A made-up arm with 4 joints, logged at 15 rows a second.
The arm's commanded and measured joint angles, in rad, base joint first. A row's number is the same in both.
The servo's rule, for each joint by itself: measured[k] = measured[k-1] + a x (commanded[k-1-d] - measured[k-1]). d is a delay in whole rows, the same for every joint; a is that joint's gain. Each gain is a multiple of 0.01, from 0.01 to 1. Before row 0 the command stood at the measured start. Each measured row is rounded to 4 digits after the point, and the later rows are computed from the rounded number. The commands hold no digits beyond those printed.
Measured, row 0:
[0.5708, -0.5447, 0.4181, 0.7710]
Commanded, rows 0 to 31:
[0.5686, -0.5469, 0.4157, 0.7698]
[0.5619, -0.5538, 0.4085, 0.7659]
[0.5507, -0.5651, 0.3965, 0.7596]
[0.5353, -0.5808, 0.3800, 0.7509]
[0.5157, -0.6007, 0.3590, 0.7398]
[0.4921, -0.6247, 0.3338, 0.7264]
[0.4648, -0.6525, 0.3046, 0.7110]
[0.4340, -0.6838, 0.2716, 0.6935]
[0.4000, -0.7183, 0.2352, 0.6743]
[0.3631, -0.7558, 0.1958, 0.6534]
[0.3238, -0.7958, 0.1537, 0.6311]
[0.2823, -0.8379, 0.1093, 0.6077]
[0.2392, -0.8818, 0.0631, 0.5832]
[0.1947, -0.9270, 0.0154, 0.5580]
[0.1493, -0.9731, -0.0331, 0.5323]
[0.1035, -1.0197, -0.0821, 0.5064]
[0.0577, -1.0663, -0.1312, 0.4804]
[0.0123, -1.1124, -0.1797, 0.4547]
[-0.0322, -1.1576, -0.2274, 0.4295]
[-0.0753, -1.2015, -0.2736, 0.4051]
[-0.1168, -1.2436, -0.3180, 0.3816]
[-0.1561, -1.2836, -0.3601, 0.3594]
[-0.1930, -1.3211, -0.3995, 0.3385]
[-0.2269, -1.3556, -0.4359, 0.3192]
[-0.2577, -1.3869, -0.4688, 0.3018]
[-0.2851, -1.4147, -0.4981, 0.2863]
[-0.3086, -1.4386, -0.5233, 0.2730]
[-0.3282, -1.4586, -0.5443, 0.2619]
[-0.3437, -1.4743, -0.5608, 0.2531]
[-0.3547, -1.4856, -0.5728, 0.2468]
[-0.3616, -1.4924, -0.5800, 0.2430]
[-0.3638, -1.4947, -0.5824, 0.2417]
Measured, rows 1 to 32:
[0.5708, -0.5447, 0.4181, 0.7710]
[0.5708, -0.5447, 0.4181, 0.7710]
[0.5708, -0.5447, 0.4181, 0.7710]
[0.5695, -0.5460, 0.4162, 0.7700]
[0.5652, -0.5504, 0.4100, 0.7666]
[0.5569, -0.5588, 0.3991, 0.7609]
[0.5446, -0.5713, 0.3836, 0.7527]
[0.5281, -0.5881, 0.3637, 0.7421]
[0.5076, -0.6090, 0.3395, 0.7292]
[0.4832, -0.6338, 0.3112, 0.7143]
[0.4552, -0.6623, 0.2791, 0.6972]
[0.4237, -0.6942, 0.2435, 0.6784]
[0.3892, -0.7293, 0.2049, 0.6579]
[0.3519, -0.7672, 0.1634, 0.6359]
[0.3122, -0.8075, 0.1196, 0.6128]
[0.2706, -0.8499, 0.0738, 0.5885]
[0.2273, -0.8938, 0.0265, 0.5635]
[0.1828, -0.9390, -0.0218, 0.5379]
[0.1376, -0.9850, -0.0706, 0.5121]
[0.0921, -1.0313, -0.1197, 0.4861]
[0.0466, -1.0775, -0.1683, 0.4604]
[0.0017, -1.1232, -0.2162, 0.4351]
[-0.0422, -1.1678, -0.2627, 0.4105]
[-0.0847, -1.2110, -0.3075, 0.3868]
[-0.1254, -1.2524, -0.3501, 0.3643]
[-0.1639, -1.2916, -0.3901, 0.3431]
[-0.1998, -1.3281, -0.4272, 0.3235]
[-0.2328, -1.3616, -0.4609, 0.3057]
[-0.2626, -1.3919, -0.4910, 0.2898]
[-0.2888, -1.4185, -0.5172, 0.2760]
[-0.3113, -1.4414, -0.5392, 0.2644]
[-0.3298, -1.4602, -0.5567, 0.2551]
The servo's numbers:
d 3
a 0.57 0.57 0.81 0.82

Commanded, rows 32 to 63:
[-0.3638, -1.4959, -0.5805, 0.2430]
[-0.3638, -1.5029, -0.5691, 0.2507]
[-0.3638, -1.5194, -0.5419, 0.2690]
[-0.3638, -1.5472, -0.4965, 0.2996]
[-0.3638, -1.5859, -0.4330, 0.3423]
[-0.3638, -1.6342, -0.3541, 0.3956]
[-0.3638, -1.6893, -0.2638, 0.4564]
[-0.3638, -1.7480, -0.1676, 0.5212]
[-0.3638, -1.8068, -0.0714, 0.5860]
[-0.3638, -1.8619, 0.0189, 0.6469]
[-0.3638, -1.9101, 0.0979, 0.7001]
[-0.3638, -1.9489, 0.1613, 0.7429]
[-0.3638, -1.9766, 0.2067, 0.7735]
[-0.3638, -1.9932, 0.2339, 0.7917]
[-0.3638, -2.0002, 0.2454, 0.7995]
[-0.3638, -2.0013, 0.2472, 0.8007]
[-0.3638, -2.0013, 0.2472, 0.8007]
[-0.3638, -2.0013, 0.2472, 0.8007]
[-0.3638, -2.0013, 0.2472, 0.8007]
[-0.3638, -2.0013, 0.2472, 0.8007]
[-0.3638, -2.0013, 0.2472, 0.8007]
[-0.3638, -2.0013, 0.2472, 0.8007]
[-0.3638, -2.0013, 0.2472, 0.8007]
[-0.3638, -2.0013, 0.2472, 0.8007]
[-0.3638, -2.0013, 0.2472, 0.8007]
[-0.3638, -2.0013, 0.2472, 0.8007]
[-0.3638, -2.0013, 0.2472, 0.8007]
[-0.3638, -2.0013, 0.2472, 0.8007]
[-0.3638, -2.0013, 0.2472, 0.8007]
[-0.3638, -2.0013, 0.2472, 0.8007]
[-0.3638, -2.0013, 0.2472, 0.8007]
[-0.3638, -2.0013, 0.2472, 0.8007]
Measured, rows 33 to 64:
[-0.3440, -1.4747, -0.5697, 0.2483]
[-0.3540, -1.4848, -0.5780, 0.2440]
[-0.3596, -1.4904, -0.5816, 0.2421]
[-0.3620, -1.4935, -0.5807, 0.2428]
[-0.3630, -1.4989, -0.5713, 0.2493]
[-0.3635, -1.5106, -0.5475, 0.2655]
[-0.3637, -1.5315, -0.5062, 0.2935]
[-0.3638, -1.5625, -0.4469, 0.3335]
[-0.3638, -1.6034, -0.3717, 0.3844]
[-0.3638, -1.6524, -0.2843, 0.4434]
[-0.3638, -1.7069, -0.1898, 0.5072]
[-0.3638, -1.7638, -0.0939, 0.5718]
[-0.3638, -1.8197, -0.0025, 0.6334]
[-0.3638, -1.8712, 0.0788, 0.6881]
[-0.3638, -1.9155, 0.1456, 0.7330]
[-0.3638, -1.9503, 0.1951, 0.7662]
[-0.3638, -1.9748, 0.2265, 0.7871]
[-0.3638, -1.9893, 0.2418, 0.7973]
[-0.3638, -1.9961, 0.2462, 0.8001]
[-0.3638, -1.9991, 0.2470, 0.8006]
[-0.3638, -2.0004, 0.2472, 0.8007]
[-0.3638, -2.0009, 0.2472, 0.8007]
[-0.3638, -2.0011, 0.2472, 0.8007]
[-0.3638, -2.0012, 0.2472, 0.8007]
[-0.3638, -2.0013, 0.2472, 0.8007]
[-0.3638, -2.0013, 0.2472, 0.8007]
[-0.3638, -2.0013, 0.2472, 0.8007]
[-0.3638, -2.0013, 0.2472, 0.8007]
[-0.3638, -2.0013, 0.2472, 0.8007]
[-0.3638, -2.0013, 0.2472, 0.8007]
[-0.3638, -2.0013, 0.2472, 0.8007]
[-0.3638, -2.0013, 0.2472, 0.8007]

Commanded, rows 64 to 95:
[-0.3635, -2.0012, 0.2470, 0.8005]
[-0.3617, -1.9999, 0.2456, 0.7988]
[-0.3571, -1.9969, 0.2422, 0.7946]
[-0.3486, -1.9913, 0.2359, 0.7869]
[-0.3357, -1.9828, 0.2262, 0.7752]
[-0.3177, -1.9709, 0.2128, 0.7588]
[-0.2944, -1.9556, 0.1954, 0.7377]
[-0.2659, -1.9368, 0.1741, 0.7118]
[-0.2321, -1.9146, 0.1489, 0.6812]
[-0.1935, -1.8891, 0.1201, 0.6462]
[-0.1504, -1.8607, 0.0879, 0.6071]
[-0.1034, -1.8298, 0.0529, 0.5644]
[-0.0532, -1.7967, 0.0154, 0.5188]
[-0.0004, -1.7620, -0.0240, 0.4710]
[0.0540, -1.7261, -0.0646, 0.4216]
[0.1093, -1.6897, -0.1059, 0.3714]
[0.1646, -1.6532, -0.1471, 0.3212]
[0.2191, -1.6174, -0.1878, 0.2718]
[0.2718, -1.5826, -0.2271, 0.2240]
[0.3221, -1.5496, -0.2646, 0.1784]
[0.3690, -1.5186, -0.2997, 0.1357]
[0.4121, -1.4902, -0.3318, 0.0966]
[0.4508, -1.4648, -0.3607, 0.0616]
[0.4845, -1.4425, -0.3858, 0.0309]
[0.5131, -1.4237, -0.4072, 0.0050]
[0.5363, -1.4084, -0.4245, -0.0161]
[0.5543, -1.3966, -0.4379, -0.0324]
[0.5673, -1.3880, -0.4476, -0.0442]
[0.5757, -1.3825, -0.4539, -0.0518]
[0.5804, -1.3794, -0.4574, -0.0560]
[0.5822, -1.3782, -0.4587, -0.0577]
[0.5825, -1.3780, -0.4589, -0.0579]
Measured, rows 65 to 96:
[-0.3638, -2.0013, 0.2472, 0.8007]
[-0.3638, -2.0013, 0.2472, 0.8007]
[-0.3638, -2.0013, 0.2472, 0.8007]
[-0.3636, -2.0012, 0.2470, 0.8005]
[-0.3625, -2.0005, 0.2459, 0.7991]
[-0.3594, -1.9984, 0.2429, 0.7954]
[-0.3532, -1.9944, 0.2372, 0.7884]
[-0.3432, -1.9878, 0.2283, 0.7776]
[-0.3287, -1.9782, 0.2157, 0.7622]
[-0.3091, -1.9653, 0.1993, 0.7421]
[-0.2845, -1.9491, 0.1789, 0.7173]
[-0.2546, -1.9294, 0.1546, 0.6877]
[-0.2198, -1.9064, 0.1267, 0.6537]
[-0.1802, -1.8804, 0.0953, 0.6155]
[-0.1364, -1.8516, 0.0610, 0.5736]
[-0.0890, -1.8203, 0.0241, 0.5287]
[-0.0385, -1.7871, -0.0149, 0.4814]
[0.0142, -1.7523, -0.0552, 0.4324]
[0.0684, -1.7166, -0.0963, 0.3824]
[0.1232, -1.6805, -0.1374, 0.3322]
[0.1779, -1.6445, -0.1782, 0.2827]
[0.2314, -1.6092, -0.2178, 0.2346]
[0.2831, -1.5752, -0.2557, 0.1885]
[0.3321, -1.5429, -0.2913, 0.1452]
[0.3777, -1.5129, -0.3241, 0.1053]
[0.4194, -1.4855, -0.3537, 0.0695]
[0.4565, -1.4610, -0.3797, 0.0378]
[0.4888, -1.4397, -0.4020, 0.0109]
[0.5159, -1.4219, -0.4202, -0.0112]
[0.5378, -1.4075, -0.4345, -0.0286]
[0.5546, -1.3964, -0.4451, -0.0414]
[0.5666, -1.3885, -0.4522, -0.0499]

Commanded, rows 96 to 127:
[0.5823, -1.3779, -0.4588, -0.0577]
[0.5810, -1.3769, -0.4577, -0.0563]
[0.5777, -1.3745, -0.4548, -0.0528]
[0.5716, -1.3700, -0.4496, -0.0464]
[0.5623, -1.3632, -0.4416, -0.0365]
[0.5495, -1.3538, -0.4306, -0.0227]
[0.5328, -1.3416, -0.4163, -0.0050]
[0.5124, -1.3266, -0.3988, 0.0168]
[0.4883, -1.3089, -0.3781, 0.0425]
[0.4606, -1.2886, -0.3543, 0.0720]
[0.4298, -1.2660, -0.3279, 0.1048]
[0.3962, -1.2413, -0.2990, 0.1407]
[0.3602, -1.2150, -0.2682, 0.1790]
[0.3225, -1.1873, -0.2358, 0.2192]
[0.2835, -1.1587, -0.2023, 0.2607]
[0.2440, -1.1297, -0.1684, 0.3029]
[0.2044, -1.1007, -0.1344, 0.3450]
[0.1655, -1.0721, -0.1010, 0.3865]
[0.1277, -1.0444, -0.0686, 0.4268]
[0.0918, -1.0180, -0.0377, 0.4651]
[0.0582, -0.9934, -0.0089, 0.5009]
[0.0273, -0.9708, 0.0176, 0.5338]
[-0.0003, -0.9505, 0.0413, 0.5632]
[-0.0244, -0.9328, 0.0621, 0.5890]
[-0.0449, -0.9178, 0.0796, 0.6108]
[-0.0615, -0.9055, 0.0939, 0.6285]
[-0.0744, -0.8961, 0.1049, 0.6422]
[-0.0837, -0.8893, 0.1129, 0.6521]
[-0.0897, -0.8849, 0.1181, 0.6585]
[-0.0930, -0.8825, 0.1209, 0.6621]
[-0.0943, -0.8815, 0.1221, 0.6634]
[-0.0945, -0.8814, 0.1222, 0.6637]
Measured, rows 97 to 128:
[0.5745, -1.3833, -0.4564, -0.0549]
[0.5789, -1.3804, -0.4583, -0.0572]
[0.5810, -1.3790, -0.4588, -0.0578]
[0.5817, -1.3784, -0.4588, -0.0577]
[0.5813, -1.3775, -0.4579, -0.0566]
[0.5792, -1.3758, -0.4554, -0.0535]
[0.5749, -1.3725, -0.4507, -0.0477]
[0.5677, -1.3672, -0.4433, -0.0385]
[0.5573, -1.3596, -0.4330, -0.0255]
[0.5433, -1.3493, -0.4195, -0.0087]
[0.5257, -1.3364, -0.4027, 0.0122]
[0.5044, -1.3207, -0.3828, 0.0370]
[0.4794, -1.3024, -0.3597, 0.0657]
[0.4511, -1.2817, -0.3339, 0.0978]
[0.4198, -1.2587, -0.3056, 0.1330]
[0.3858, -1.2338, -0.2753, 0.1707]
[0.3497, -1.2073, -0.2433, 0.2105]
[0.3120, -1.1796, -0.2101, 0.2517]
[0.2732, -1.1512, -0.1763, 0.2937]
[0.2340, -1.1224, -0.1424, 0.3358]
[0.1950, -1.0937, -0.1089, 0.3774]
[0.1566, -1.0656, -0.0763, 0.4179]
[0.1197, -1.0385, -0.0450, 0.4566]
[0.0846, -1.0128, -0.0158, 0.4929]
[0.0519, -0.9889, 0.0113, 0.5264]
[0.0221, -0.9670, 0.0356, 0.5566]
[-0.0044, -0.9475, 0.0571, 0.5832]
[-0.0275, -0.9306, 0.0753, 0.6058]
[-0.0469, -0.9163, 0.0904, 0.6244]
[-0.0626, -0.9048, 0.1021, 0.6390]
[-0.0746, -0.8960, 0.1108, 0.6497]
[-0.0832, -0.8897, 0.1167, 0.6569]

